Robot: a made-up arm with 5 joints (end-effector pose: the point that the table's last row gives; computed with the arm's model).
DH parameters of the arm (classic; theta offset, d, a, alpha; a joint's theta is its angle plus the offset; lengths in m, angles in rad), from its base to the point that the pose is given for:
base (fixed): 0 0.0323 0 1.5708
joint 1: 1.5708 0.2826 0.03 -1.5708
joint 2: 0 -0.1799 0.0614 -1.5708
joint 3: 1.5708 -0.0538 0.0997 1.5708
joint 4: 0 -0.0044 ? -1.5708
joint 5: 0 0.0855 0.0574 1.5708
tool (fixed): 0 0.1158 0 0
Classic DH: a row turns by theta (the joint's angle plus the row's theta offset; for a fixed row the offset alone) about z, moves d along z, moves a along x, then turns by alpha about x.
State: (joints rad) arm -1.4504 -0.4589 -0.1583 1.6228 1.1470
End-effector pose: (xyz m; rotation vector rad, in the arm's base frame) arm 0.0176 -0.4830 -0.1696 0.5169 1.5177 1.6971
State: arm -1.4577 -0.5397 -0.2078 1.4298 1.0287
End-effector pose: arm 0.0150 -0.4701 -0.1415 0.6381 1.5218 1.3814
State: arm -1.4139 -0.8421 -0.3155 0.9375 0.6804
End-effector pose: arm 0.0151 -0.4326 -0.0763 0.8988 1.2688 0.4945
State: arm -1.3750 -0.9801 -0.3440 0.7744 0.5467
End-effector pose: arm 0.0162 -0.4211 -0.0556 0.9729 1.1077 0.1809
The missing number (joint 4, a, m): -0.2671
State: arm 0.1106 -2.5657 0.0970 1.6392 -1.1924
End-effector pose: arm 0.2610 -0.0179 -0.2601 -1.8445 1.7216 0.3647
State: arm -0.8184 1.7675 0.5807 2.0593 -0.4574
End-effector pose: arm 0.5009 -0.1360 -0.0101 0.1564 2.0763 1.1873
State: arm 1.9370 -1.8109 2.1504 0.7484 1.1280
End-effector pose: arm 0.0004 -0.3739 0.2541 -2.0812 0.9436 1.6397
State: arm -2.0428 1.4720 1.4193 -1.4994 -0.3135
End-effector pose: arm -0.3067 -0.3478 -0.1785 -2.7651 0.2724 1.1421
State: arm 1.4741 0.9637 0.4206 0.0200 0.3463
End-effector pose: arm -0.0893 -0.1269 0.1871 -0.4393 -0.6429 -0.8694
